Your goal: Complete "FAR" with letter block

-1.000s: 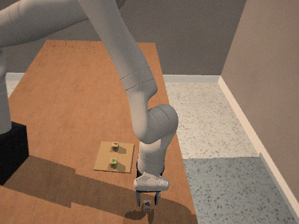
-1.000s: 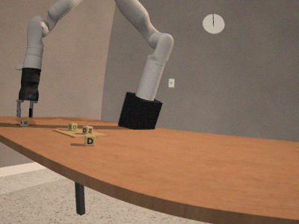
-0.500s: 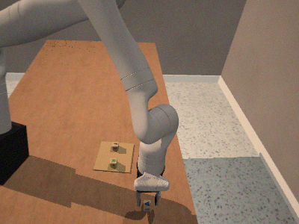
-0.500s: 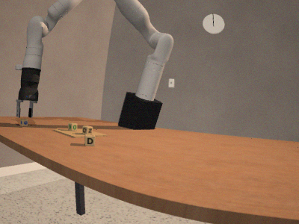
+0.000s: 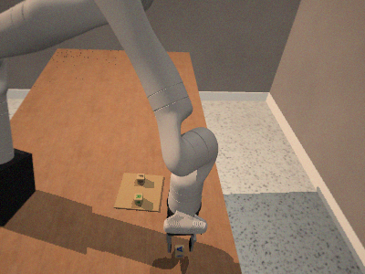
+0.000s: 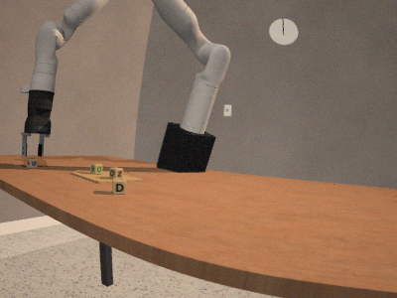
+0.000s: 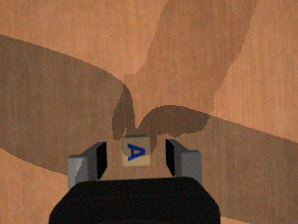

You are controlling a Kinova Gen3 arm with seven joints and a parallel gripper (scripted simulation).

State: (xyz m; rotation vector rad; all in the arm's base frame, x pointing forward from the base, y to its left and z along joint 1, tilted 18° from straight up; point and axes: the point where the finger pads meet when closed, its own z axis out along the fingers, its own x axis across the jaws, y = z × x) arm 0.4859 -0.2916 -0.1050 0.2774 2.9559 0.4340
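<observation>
Now: the block 4 cm below my hand. Round my hand: tan mat: 23 cm to the left, 8 cm behind, 5 cm below.
</observation>
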